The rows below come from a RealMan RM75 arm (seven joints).
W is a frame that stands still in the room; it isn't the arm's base.
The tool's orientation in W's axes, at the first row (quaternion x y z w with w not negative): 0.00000, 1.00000, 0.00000, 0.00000
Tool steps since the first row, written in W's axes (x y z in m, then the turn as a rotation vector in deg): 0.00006, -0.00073, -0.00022, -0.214, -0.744, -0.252; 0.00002, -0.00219, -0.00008, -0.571, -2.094, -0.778; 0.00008, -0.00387, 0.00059, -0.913, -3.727, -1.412; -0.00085, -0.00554, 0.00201, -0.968, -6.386, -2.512; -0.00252, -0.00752, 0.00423, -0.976, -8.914, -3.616; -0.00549, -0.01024, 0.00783, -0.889, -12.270, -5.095; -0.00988, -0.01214, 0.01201, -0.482, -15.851, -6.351; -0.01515, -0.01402, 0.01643, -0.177, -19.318, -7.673
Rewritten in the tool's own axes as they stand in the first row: -0.00006, -0.00073, 0.00022, 0.214, -0.744, 0.252; -0.00002, -0.00219, 0.00008, 0.571, -2.094, 0.778; -0.00008, -0.00387, -0.00059, 0.913, -3.727, 1.412; 0.00085, -0.00554, -0.00201, 0.968, -6.386, 2.512; 0.00252, -0.00752, -0.00423, 0.976, -8.914, 3.616; 0.00549, -0.01024, -0.00783, 0.889, -12.270, 5.095; 0.00988, -0.01214, -0.01201, 0.482, -15.851, 6.351; 0.01515, -0.01402, -0.01643, 0.177, -19.318, 7.673
